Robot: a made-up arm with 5 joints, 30 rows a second.
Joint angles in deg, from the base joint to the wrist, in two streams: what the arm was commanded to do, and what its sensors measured. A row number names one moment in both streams.
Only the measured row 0 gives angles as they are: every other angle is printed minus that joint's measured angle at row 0.
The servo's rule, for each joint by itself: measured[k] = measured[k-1] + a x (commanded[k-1-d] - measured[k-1]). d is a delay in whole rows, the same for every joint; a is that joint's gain. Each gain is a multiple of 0.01, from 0.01 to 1. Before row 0 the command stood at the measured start. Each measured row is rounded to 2 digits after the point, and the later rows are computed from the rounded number. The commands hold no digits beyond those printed.
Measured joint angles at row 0:
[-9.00, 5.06, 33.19, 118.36, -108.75]
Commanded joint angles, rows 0 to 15:
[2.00, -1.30, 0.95, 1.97, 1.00]
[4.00, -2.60, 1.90, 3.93, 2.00]
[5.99, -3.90, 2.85, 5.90, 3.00]
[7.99, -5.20, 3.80, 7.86, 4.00]
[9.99, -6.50, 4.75, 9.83, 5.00]
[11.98, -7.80, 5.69, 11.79, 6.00]
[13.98, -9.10, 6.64, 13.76, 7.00]
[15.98, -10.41, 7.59, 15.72, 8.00]
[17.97, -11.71, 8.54, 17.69, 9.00]
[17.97, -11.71, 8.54, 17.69, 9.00]
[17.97, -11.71, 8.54, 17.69, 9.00]
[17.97, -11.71, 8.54, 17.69, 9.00]
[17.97, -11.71, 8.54, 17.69, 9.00]
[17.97, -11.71, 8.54, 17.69, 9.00]
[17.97, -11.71, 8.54, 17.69, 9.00]
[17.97, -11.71, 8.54, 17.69, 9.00]
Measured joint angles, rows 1 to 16:
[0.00, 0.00, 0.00, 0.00, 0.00]
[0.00, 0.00, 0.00, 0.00, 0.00]
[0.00, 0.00, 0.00, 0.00, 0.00]
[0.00, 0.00, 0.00, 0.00, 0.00]
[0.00, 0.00, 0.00, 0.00, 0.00]
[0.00, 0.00, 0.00, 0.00, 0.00]
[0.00, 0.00, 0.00, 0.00, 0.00]
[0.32, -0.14, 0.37, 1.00, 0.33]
[0.91, -0.41, 0.97, 2.49, 0.88]
[1.72, -0.79, 1.70, 4.23, 1.58]
[2.72, -1.28, 2.52, 6.08, 2.38]
[3.88, -1.85, 3.39, 7.99, 3.24]
[5.18, -2.50, 4.29, 9.93, 4.15]
[6.59, -3.23, 5.21, 11.88, 5.09]
[8.09, -4.02, 6.14, 13.84, 6.05]
[9.67, -4.87, 7.08, 15.80, 7.02]
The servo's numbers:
d 7
a 0.16 0.11 0.39 0.51 0.33

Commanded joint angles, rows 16 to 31:
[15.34, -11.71, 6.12, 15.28, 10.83]
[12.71, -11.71, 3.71, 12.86, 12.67]
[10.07, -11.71, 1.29, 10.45, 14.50]
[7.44, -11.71, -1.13, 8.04, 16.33]
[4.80, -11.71, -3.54, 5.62, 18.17]
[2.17, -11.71, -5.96, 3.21, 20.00]
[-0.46, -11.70, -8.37, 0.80, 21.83]
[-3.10, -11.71, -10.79, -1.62, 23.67]
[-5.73, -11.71, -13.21, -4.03, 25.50]
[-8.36, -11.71, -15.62, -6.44, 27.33]
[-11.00, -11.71, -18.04, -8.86, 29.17]
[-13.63, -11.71, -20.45, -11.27, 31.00]
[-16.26, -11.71, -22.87, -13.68, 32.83]
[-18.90, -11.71, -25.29, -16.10, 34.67]
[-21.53, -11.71, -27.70, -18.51, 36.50]
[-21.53, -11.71, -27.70, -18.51, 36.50]
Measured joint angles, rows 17 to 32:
[11.00, -5.62, 7.65, 16.76, 7.67]
[12.12, -6.29, 8.00, 17.23, 8.11]
[13.06, -6.89, 8.21, 17.46, 8.40]
[13.85, -7.42, 8.34, 17.58, 8.60]
[14.51, -7.89, 8.42, 17.64, 8.73]
[15.06, -8.31, 8.47, 17.67, 8.82]
[15.53, -8.68, 8.50, 17.68, 8.88]
[15.50, -9.01, 7.57, 16.46, 9.52]
[15.05, -9.31, 6.06, 14.62, 10.56]
[14.25, -9.57, 4.20, 12.49, 11.86]
[13.16, -9.81, 2.12, 10.22, 13.34]
[11.82, -10.02, -0.09, 7.87, 14.93]
[10.28, -10.21, -2.38, 5.49, 16.60]
[8.56, -10.37, -4.72, 3.10, 18.33]
[6.69, -10.52, -7.09, 0.69, 20.09]
[4.70, -10.65, -9.48, -1.72, 21.88]

